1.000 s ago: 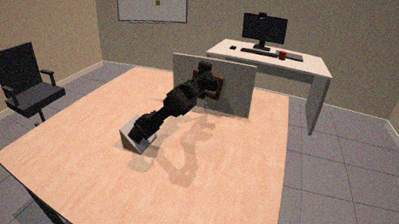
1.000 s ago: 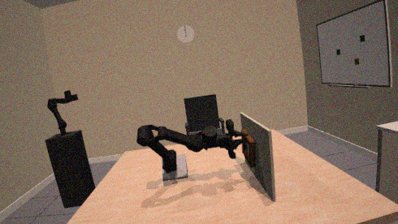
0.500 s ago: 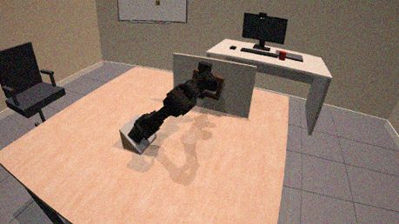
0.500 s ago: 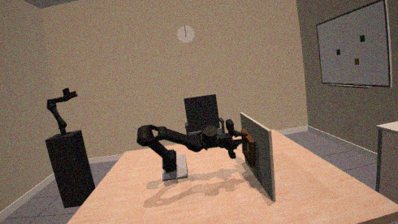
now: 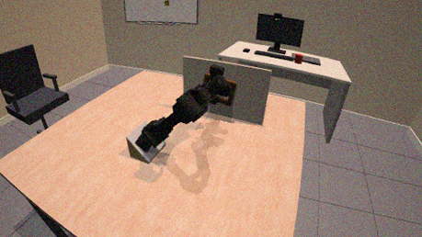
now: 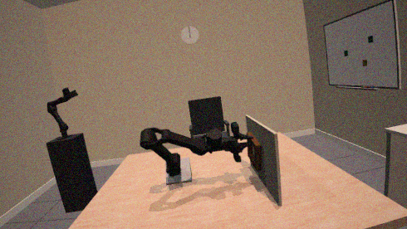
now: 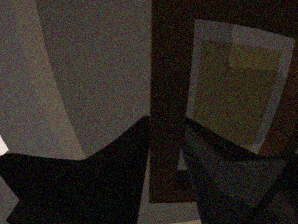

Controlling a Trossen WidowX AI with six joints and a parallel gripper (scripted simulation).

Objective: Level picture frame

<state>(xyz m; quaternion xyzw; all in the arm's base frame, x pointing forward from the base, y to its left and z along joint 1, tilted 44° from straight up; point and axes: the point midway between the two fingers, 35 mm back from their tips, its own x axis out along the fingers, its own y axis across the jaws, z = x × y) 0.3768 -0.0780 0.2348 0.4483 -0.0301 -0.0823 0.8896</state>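
Right now the picture frame is 6 cm below my gripper tip. Round my gripper tip: wall panel: 2 cm ahead, 1 cm to the right, 7 cm below.
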